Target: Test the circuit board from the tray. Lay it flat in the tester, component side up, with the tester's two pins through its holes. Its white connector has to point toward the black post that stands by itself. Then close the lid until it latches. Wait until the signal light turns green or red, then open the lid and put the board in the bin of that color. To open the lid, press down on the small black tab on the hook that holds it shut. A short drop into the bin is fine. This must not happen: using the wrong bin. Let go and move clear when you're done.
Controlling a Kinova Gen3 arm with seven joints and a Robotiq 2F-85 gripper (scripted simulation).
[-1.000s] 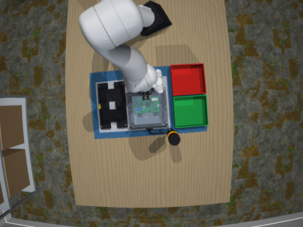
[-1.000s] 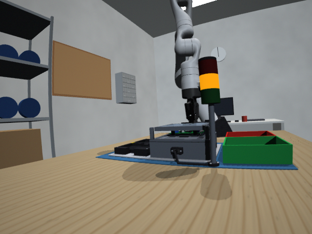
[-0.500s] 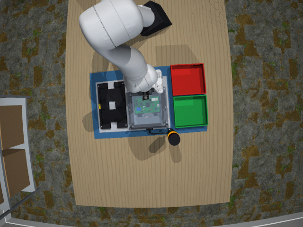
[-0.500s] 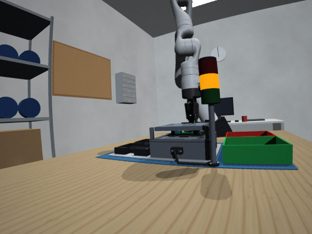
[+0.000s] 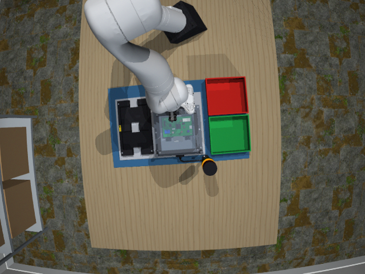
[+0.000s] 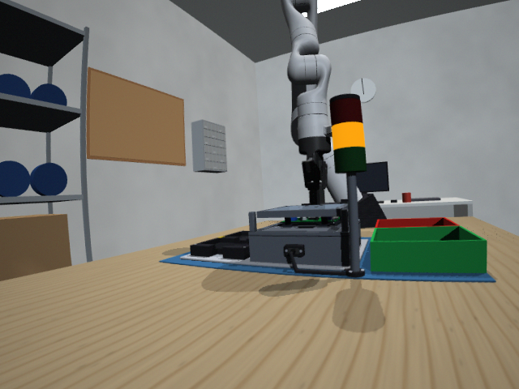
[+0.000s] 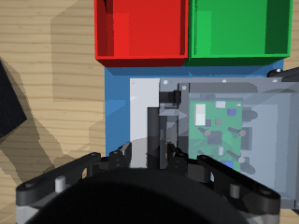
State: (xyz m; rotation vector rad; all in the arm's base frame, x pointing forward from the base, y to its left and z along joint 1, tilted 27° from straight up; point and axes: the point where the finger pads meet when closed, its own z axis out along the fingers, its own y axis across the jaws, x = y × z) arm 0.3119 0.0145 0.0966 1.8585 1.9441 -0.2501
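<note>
The black hook is 70 mm to the left of my hand, 30 mm ahead of it and 20 mm below it. From my hand the other things lie so: green circuit board 90 mm ahead, 40 mm below, 10 mm to the left; then clear lid 90 mm ahead, 20 mm below, 10 mm to the left; then red bin 210 mm to the left, 90 mm below, 20 mm behind.
</note>
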